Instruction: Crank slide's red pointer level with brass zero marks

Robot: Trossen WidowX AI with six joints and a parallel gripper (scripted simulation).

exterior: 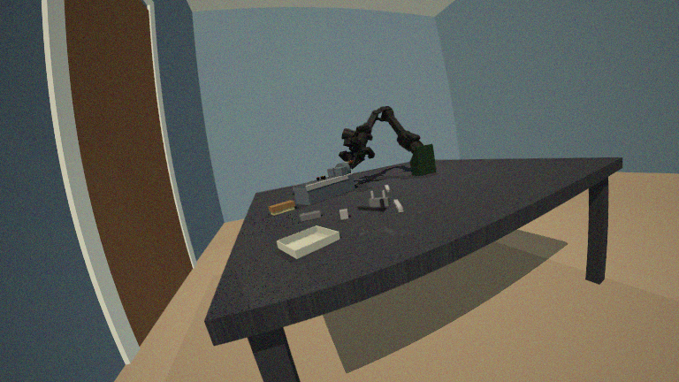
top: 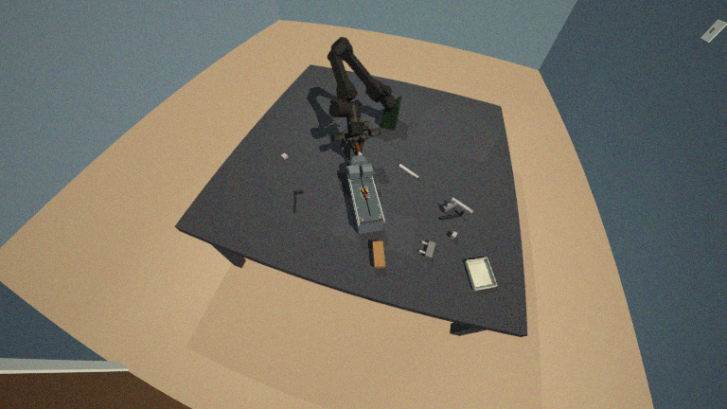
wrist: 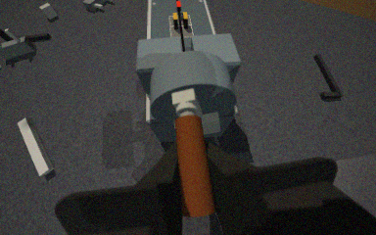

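The crank lies 20 mm above my gripper tip. Also, from my gripper tip: orange crank handle: 30 mm above, 10 mm to the right, 10 mm behind; then red pointer: 160 mm ahead, 100 mm to the left, 10 mm below; then orange block: 320 mm ahead, 210 mm to the left, 80 mm below.
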